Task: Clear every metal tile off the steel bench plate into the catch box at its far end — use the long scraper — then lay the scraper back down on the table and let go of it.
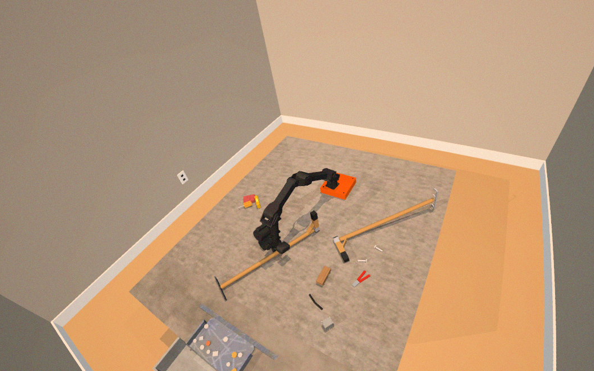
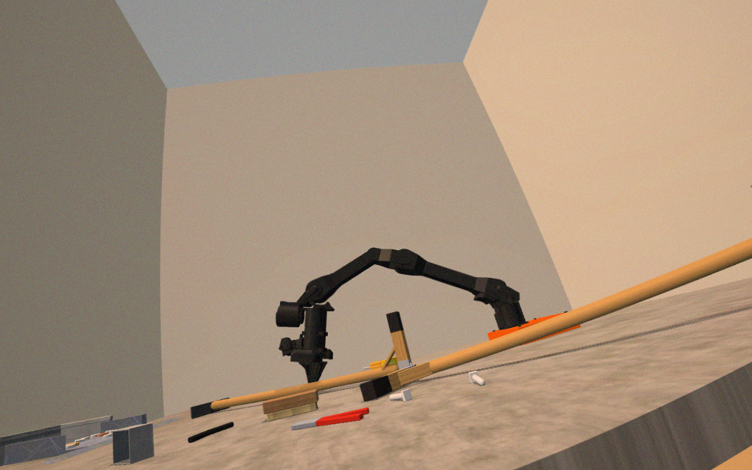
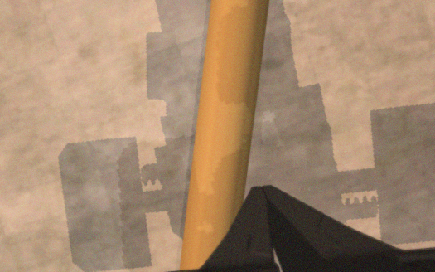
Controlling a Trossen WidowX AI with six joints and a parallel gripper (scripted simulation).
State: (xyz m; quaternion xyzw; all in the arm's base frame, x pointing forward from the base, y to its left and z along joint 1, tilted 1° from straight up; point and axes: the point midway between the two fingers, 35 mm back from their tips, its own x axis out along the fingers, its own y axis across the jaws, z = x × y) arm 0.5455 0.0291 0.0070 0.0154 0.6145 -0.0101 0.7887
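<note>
My gripper tip is now 50 mm below the long scraper, 30 mm short of it and 10 mm to the right of it. Also, from my gripper tip: wooden block (290 mm to the left, 40 mm behind); then orange-handled screwdriver (400 mm to the right, 140 mm behind, 10 mm above); then black strip (340 mm to the left, 70 mm ahead, 10 mm below).
</note>
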